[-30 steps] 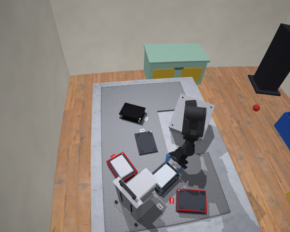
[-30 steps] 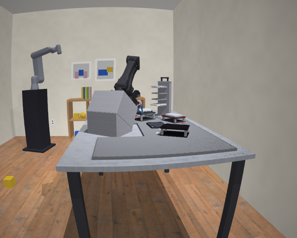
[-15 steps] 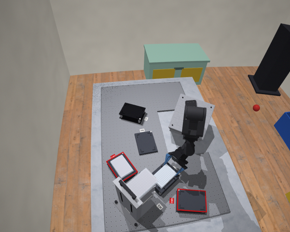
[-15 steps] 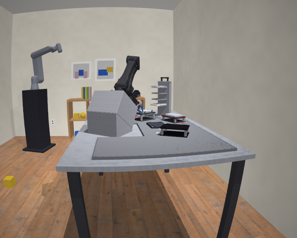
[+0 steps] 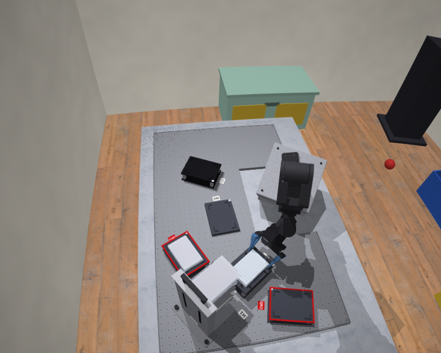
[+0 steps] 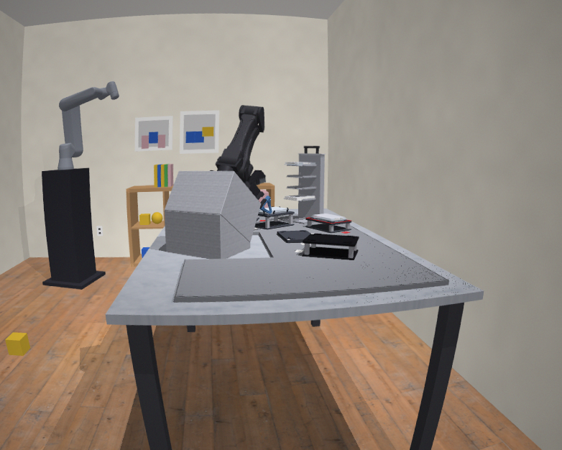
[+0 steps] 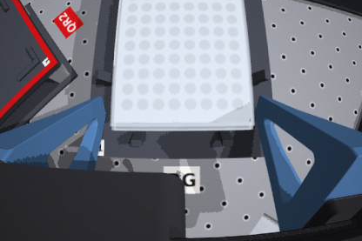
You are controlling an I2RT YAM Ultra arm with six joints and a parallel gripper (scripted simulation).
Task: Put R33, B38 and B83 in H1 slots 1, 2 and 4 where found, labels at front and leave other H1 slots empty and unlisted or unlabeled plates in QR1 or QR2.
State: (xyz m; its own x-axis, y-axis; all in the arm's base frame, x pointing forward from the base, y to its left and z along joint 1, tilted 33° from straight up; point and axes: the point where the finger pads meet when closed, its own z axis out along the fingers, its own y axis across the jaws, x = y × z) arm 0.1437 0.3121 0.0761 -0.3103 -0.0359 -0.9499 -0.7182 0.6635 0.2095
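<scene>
Now: hand 40 mm short of the regrip nest RG, 40 mm to the right of it and 20 mm above it. Also, from my hand: H1 deck label: 50 mm ahead, 200 mm to the left, 70 mm below; RG label: 30 mm behind, 40 mm to the right, 70 mm below; quarantine nest QR2: 120 mm behind, 160 mm to the left, 40 mm below.
</scene>
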